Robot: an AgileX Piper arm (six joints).
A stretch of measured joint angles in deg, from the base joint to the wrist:
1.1, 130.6, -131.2, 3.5, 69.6, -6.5
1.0, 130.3, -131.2, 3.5, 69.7, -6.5
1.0, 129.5, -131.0, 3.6, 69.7, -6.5
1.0, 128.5, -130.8, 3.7, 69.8, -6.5
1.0, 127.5, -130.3, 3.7, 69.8, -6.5
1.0, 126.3, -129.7, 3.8, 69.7, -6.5
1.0, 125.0, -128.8, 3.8, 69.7, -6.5
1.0, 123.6, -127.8, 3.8, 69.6, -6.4
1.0, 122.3, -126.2, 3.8, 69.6, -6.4
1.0, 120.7, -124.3, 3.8, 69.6, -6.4
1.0, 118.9, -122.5, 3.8, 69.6, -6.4
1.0, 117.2, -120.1, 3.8, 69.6, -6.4
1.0, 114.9, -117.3, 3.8, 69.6, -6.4
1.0, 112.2, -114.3, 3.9, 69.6, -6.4
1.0, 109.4, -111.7, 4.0, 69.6, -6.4
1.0, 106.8, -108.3, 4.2, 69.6, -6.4
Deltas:
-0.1, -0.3, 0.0, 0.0, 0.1, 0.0
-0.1, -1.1, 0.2, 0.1, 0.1, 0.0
-0.1, -2.1, 0.4, 0.2, 0.2, 0.0
-0.1, -3.1, 0.9, 0.2, 0.2, 0.0
-0.1, -4.3, 1.5, 0.3, 0.1, 0.0
-0.1, -5.6, 2.4, 0.3, 0.1, 0.0
-0.1, -7.0, 3.4, 0.3, 0.0, 0.1
-0.1, -8.3, 5.0, 0.3, 0.0, 0.1
-0.1, -9.9, 6.9, 0.3, 0.0, 0.1
-0.1, -11.7, 8.7, 0.3, 0.0, 0.1
-0.1, -13.4, 11.1, 0.3, 0.0, 0.1
-0.1, -15.7, 13.9, 0.3, 0.0, 0.1
-0.1, -18.4, 16.9, 0.4, 0.0, 0.1
-0.1, -21.2, 19.5, 0.5, 0.0, 0.1
-0.1, -23.8, 22.9, 0.7, 0.0, 0.1

